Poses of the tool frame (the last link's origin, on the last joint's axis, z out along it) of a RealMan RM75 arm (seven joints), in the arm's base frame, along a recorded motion.
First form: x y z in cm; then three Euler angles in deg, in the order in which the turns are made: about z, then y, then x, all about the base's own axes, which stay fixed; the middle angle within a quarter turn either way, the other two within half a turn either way.
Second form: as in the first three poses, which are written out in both.
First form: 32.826 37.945 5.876 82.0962 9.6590 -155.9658
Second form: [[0.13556 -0.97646 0.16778 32.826], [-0.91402 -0.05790 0.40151 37.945], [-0.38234 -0.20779 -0.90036 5.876], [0 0 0 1]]
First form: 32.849 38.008 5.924 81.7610 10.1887 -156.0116
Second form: [[0.14104 -0.97407 0.17689 32.849], [-0.91450 -0.05975 0.40014 38.008], [-0.37920 -0.21820 -0.89922 5.924], [0 0 0 1]]
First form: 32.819 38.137 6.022 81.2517 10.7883 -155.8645
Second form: [[0.14941 -0.97090 0.18718 32.819], [-0.91360 -0.06315 0.40167 38.137], [-0.37816 -0.23102 -0.89645 6.022], [0 0 0 1]]
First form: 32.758 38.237 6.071 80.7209 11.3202 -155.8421
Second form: [[0.15811 -0.96771 0.19629 32.758], [-0.91343 -0.06784 0.40129 38.237], [-0.37502 -0.24275 -0.89467 6.071], [0 0 0 1]]
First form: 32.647 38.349 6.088 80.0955 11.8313 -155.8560
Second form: [[0.16835 -0.96417 0.20503 32.647], [-0.91335 -0.07435 0.40034 38.349], [-0.37075 -0.25466 -0.89313 6.088], [0 0 0 1]]
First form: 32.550 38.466 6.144 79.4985 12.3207 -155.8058
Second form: [[0.17806 -0.96060 0.21338 32.550], [-0.91282 -0.08027 0.40039 38.466], [-0.36749 -0.26608 -0.89115 6.144], [0 0 0 1]]
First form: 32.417 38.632 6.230 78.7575 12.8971 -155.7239
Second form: [[0.19004 -0.95607 0.22320 32.417], [-0.91197 -0.08772 0.40076 38.632], [-0.36358 -0.27972 -0.88858 6.230], [0 0 0 1]]
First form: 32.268 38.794 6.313 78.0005 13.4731 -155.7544
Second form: [[0.20218 -0.95123 0.23299 32.268], [-0.91176 -0.09598 0.39935 38.794], [-0.35751 -0.29317 -0.88670 6.313], [0 0 0 1]]
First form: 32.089 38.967 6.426 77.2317 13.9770 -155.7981
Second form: [[0.21447 -0.94640 0.24153 32.089], [-0.91144 -0.10502 0.39782 38.967], [-0.35113 -0.30546 -0.88510 6.426], [0 0 0 1]]
